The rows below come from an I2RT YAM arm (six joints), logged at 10 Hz.
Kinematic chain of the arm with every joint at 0, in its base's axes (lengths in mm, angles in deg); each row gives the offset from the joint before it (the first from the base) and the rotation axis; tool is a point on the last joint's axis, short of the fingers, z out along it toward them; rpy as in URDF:
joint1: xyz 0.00 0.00 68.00 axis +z
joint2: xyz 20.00 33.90 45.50 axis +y
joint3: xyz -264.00 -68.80 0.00 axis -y
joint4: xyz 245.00 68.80 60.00 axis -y
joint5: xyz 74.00 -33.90 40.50 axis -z
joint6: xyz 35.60 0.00 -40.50 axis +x
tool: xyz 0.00 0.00 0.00 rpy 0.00 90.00 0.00
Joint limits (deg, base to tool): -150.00..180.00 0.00..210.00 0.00..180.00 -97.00..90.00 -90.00..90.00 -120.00..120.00
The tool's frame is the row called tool.
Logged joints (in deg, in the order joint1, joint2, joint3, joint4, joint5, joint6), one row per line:
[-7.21 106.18 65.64 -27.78 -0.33 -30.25]
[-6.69 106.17 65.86 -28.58 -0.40 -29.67]
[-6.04 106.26 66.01 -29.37 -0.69 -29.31]
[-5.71 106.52 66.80 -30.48 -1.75 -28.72]
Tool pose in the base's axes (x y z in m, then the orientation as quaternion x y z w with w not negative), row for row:
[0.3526 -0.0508 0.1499 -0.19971 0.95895 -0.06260 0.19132]
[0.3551 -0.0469 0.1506 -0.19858 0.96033 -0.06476 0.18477]
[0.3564 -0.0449 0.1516 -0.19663 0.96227 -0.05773 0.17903]
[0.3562 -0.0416 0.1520 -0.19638 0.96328 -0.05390 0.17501]
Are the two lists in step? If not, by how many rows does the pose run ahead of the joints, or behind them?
The pose runs 2 rows behind the joints: the pose in row i belongs to the joints in row i - 2.
